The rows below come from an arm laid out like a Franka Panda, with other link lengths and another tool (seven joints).
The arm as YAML. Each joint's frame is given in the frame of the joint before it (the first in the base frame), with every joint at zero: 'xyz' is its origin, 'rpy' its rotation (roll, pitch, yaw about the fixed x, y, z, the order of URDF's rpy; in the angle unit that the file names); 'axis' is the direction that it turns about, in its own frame. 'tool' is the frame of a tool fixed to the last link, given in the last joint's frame.
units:
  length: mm
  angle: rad
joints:
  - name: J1
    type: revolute
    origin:
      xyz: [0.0, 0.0, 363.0]
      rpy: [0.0, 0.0, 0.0]
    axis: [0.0, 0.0, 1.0]
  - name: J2
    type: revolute
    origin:
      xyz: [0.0, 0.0, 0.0]
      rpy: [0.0, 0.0, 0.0]
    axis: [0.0, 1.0, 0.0]
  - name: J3
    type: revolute
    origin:
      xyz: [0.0, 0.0, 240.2]
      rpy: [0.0, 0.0, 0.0]
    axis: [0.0, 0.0, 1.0]
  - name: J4
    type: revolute
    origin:
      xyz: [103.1, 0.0, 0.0]
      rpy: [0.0, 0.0, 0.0]
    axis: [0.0, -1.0, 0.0]
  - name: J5
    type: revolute
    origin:
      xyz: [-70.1, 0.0, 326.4]
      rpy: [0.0, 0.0, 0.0]
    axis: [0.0, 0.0, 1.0]
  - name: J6
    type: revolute
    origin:
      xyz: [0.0, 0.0, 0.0]
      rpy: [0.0, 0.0, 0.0]
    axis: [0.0, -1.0, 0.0]
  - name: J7
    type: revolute
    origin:
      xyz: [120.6, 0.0, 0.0]
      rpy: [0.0, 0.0, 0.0]
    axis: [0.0, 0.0, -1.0]
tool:
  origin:
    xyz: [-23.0, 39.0, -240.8]
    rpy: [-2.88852, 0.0, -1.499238]
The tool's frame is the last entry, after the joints.
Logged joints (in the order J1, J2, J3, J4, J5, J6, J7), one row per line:
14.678 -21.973 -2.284 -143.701 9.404 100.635 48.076
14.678 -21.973 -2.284 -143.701 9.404 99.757 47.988
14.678 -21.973 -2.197 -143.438 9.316 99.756 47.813
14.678 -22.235 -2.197 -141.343 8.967 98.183 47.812
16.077 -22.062 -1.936 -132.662 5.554 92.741 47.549
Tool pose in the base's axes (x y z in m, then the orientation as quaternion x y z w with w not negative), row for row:
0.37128 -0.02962 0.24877 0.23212 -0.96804 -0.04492 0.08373
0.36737 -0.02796 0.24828 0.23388 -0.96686 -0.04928 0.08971
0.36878 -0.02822 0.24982 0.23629 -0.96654 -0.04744 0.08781
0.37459 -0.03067 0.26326 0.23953 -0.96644 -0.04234 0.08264
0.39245 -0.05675 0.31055 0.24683 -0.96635 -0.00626 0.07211
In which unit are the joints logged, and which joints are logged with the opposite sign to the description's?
The joints are logged in degrees. Opposite sign: J1.
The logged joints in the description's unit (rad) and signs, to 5 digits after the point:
-0.25618 -0.38350 -0.03986 -2.50806 0.16413 1.75641 0.83908
-0.25618 -0.38350 -0.03986 -2.50806 0.16413 1.74109 0.83755
-0.25618 -0.38350 -0.03834 -2.50347 0.16259 1.74107 0.83449
-0.25618 -0.38807 -0.03834 -2.46690 0.15650 1.71362 0.83448
-0.28060 -0.38505 -0.03379 -2.31539 0.09694 1.61864 0.82989

